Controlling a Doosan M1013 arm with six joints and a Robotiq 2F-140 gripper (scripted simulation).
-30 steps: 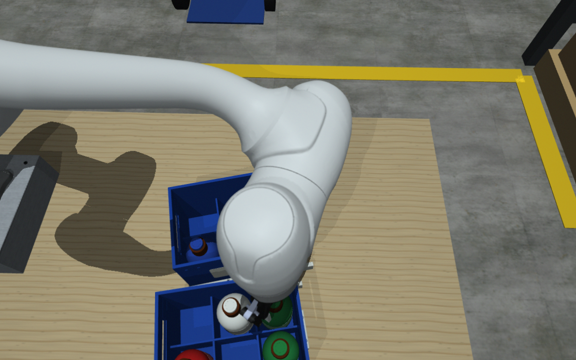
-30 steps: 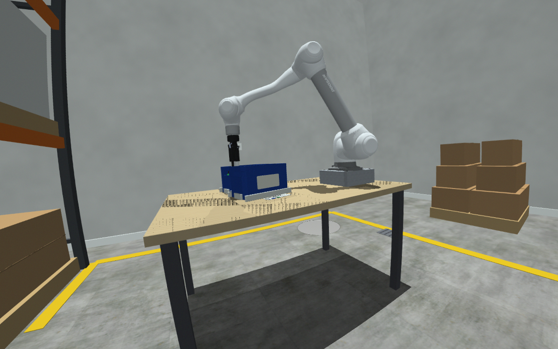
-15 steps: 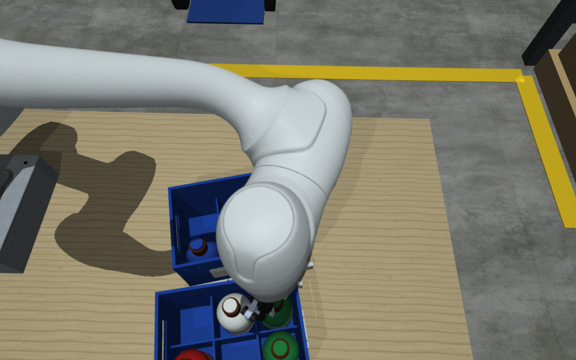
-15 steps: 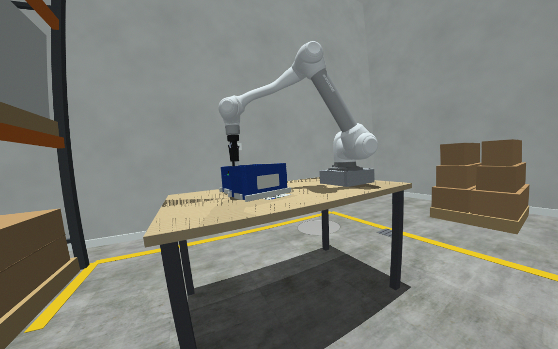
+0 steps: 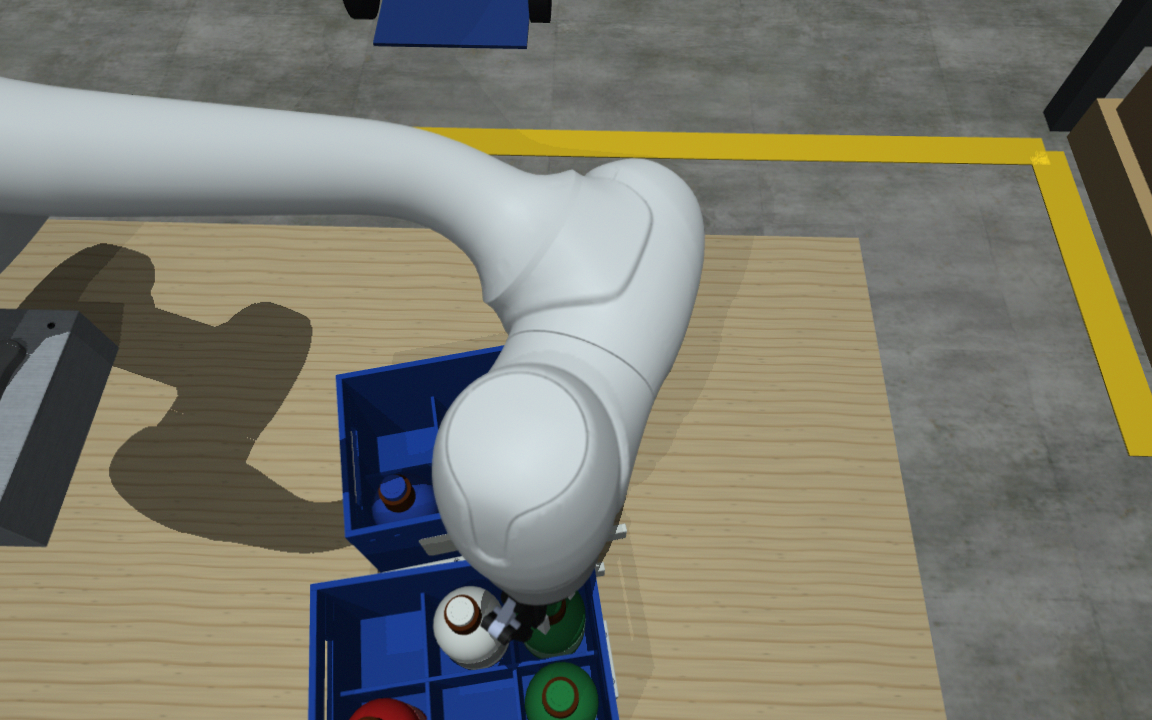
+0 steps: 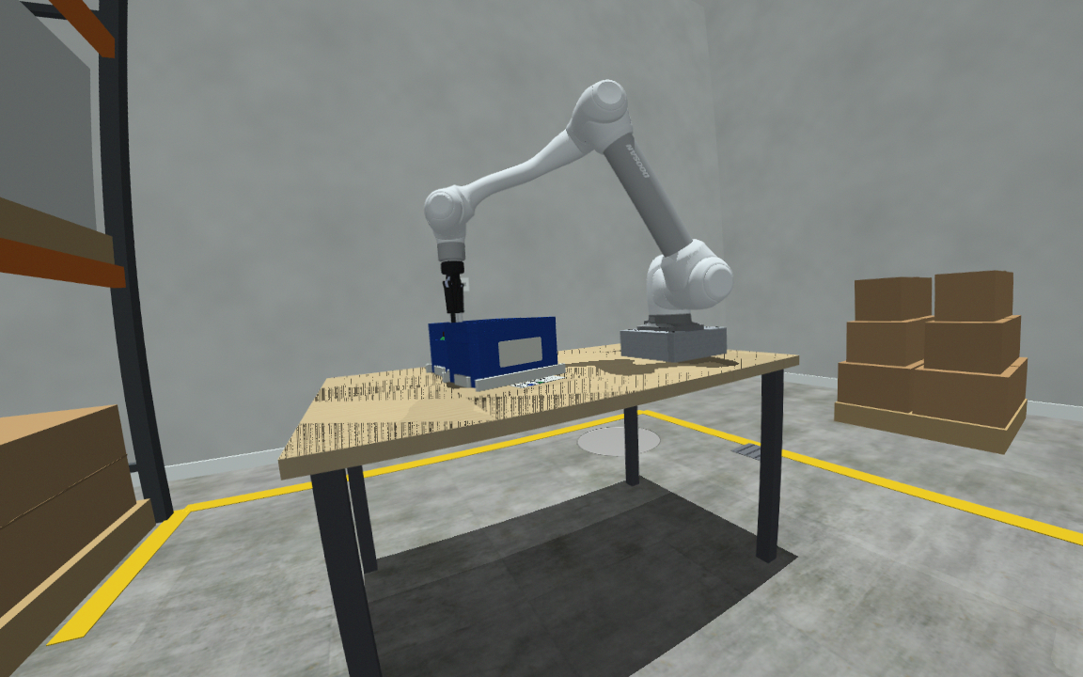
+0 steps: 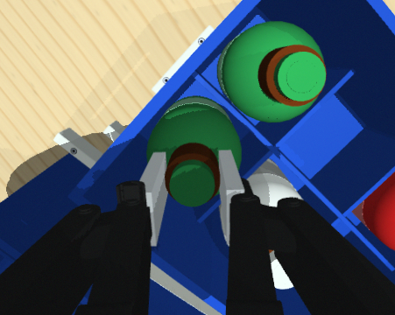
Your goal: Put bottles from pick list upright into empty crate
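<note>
Right now my hand is 80 mm past the white bottle, 10 mm to the left of it and 80 mm above it. Round my hand: pick list 140 mm behind, 300 mm to the left, 170 mm below; then blue bottle 170 mm behind, 110 mm to the left, 80 mm below; then red bottle 160 mm behind, 120 mm to the right, 80 mm below.
</note>
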